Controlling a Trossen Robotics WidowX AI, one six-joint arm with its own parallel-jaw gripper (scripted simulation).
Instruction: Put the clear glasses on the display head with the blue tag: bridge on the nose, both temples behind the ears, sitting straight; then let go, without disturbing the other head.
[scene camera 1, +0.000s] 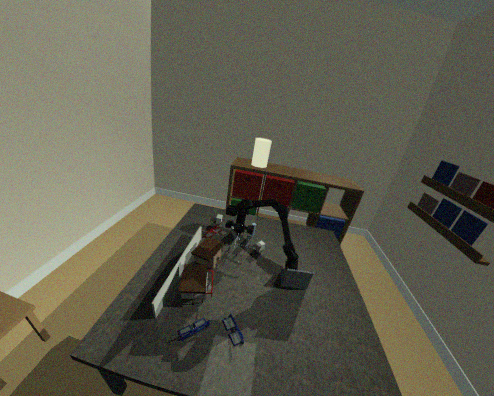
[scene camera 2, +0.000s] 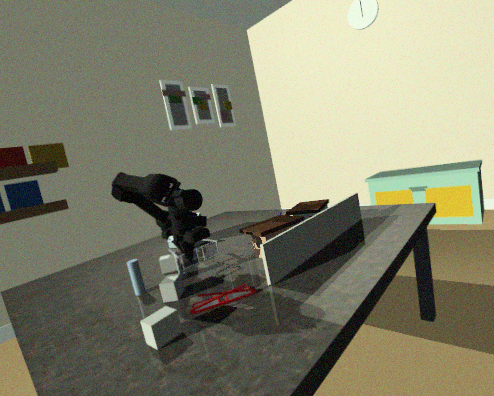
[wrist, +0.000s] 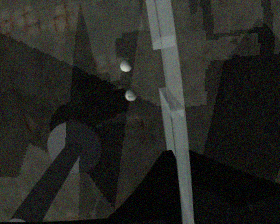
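Observation:
Scene camera 2 shows my gripper (scene camera 2: 190, 260) and a display head (scene camera 2: 260, 232). Scene camera 1 shows a display head (scene camera 1: 193, 285). In the wrist view, my gripper (wrist: 174, 159) is visible.

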